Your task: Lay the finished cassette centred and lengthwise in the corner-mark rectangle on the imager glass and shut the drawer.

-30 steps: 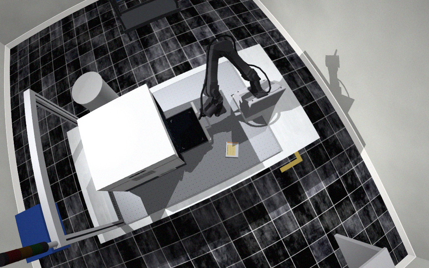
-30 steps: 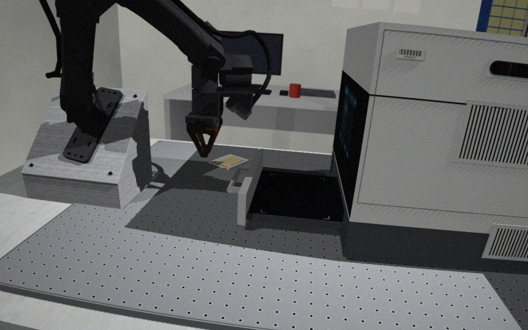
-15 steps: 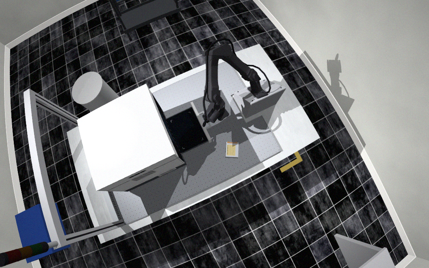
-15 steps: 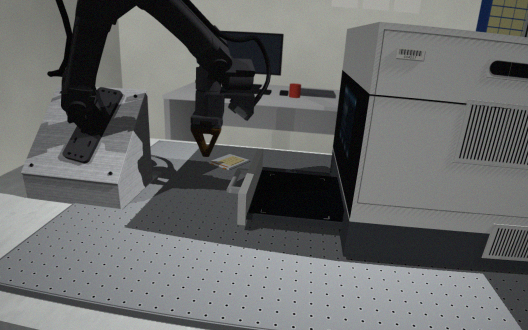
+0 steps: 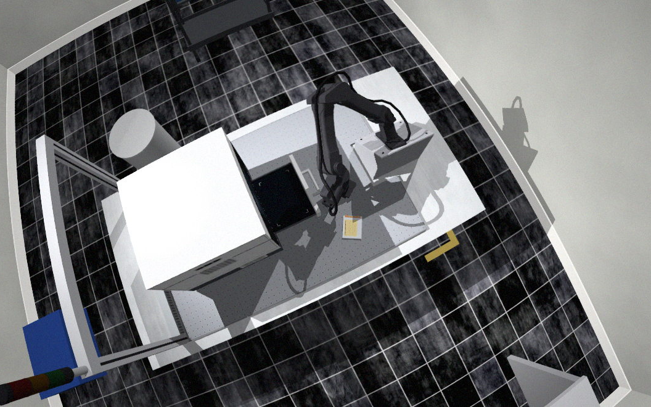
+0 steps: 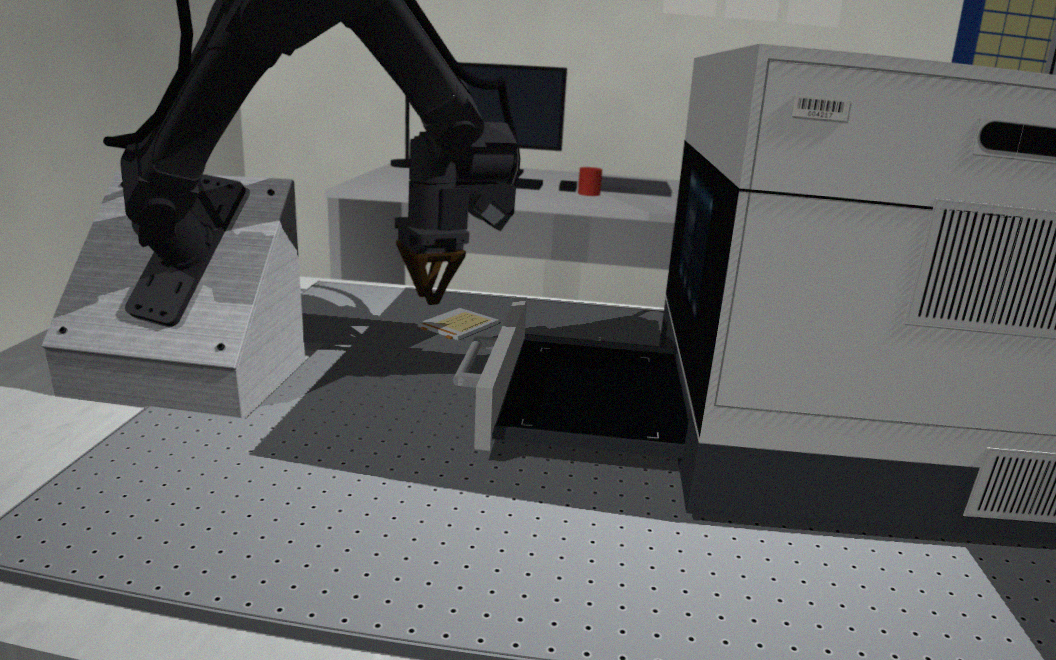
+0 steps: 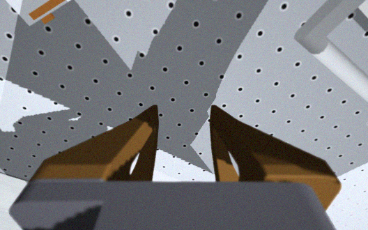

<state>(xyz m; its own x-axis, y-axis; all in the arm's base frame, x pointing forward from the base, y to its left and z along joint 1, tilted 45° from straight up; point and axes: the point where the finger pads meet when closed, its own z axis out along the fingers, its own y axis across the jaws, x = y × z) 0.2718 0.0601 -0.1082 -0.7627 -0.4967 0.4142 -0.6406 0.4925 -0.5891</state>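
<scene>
Right now my hand is 140 mm to the right of the finished cassette and 90 mm above it. Round my hand: drawer: 240 mm ahead, 80 mm to the right, 50 mm below; then frame rail: 900 mm ahead, 490 mm above.
</scene>
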